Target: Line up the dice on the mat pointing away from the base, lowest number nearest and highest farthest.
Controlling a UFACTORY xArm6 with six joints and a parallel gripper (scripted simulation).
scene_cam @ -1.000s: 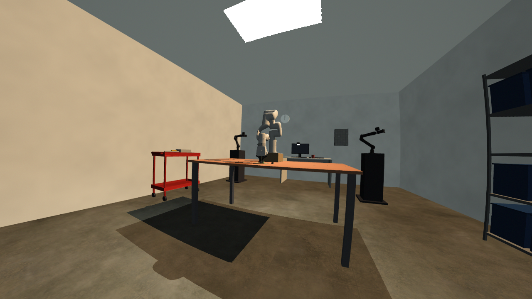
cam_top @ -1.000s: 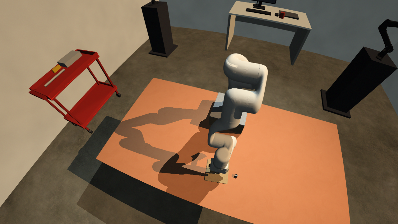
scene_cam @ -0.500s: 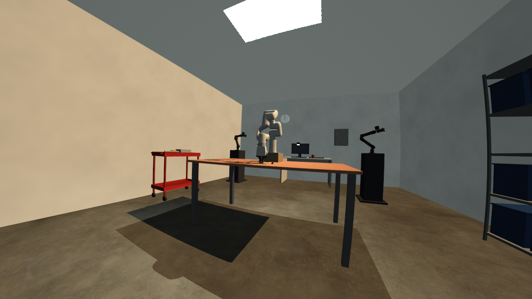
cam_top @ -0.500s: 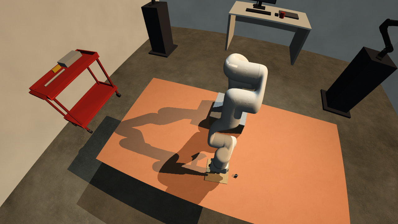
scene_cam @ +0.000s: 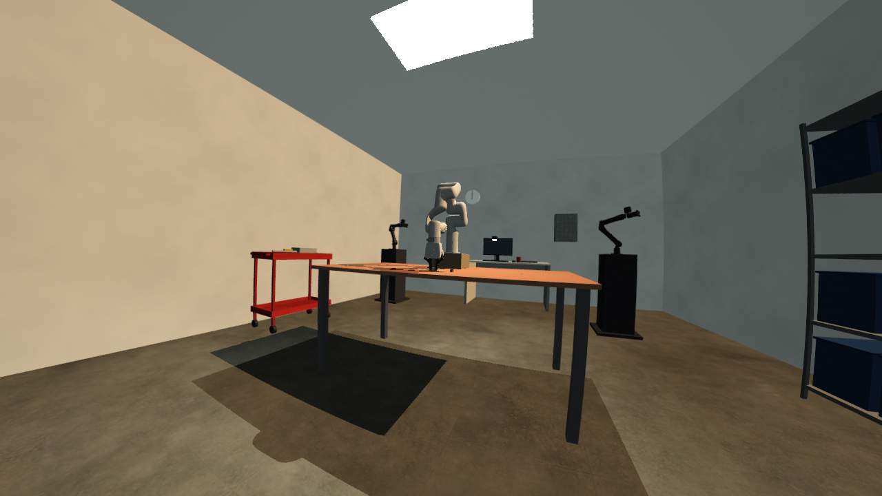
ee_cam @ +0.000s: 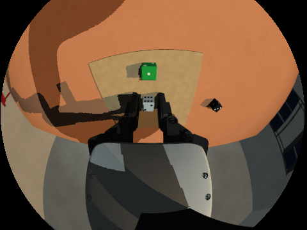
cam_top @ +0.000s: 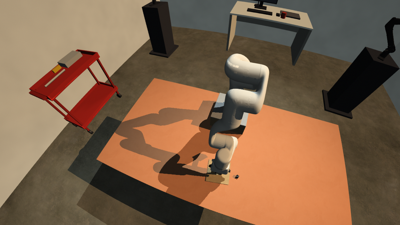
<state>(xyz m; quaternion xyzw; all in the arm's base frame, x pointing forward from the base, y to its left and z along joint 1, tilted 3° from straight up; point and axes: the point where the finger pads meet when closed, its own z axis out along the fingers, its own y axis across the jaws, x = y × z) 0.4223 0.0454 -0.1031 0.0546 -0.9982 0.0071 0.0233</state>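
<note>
The white die is 1 cm below my hand. The rest, counted from my hand: black die: 1 cm behind, 12 cm to the left, 2 cm below; green die: 5 cm behind, 1 cm to the right, 1 cm below; tan mat: 2 cm below.
</note>
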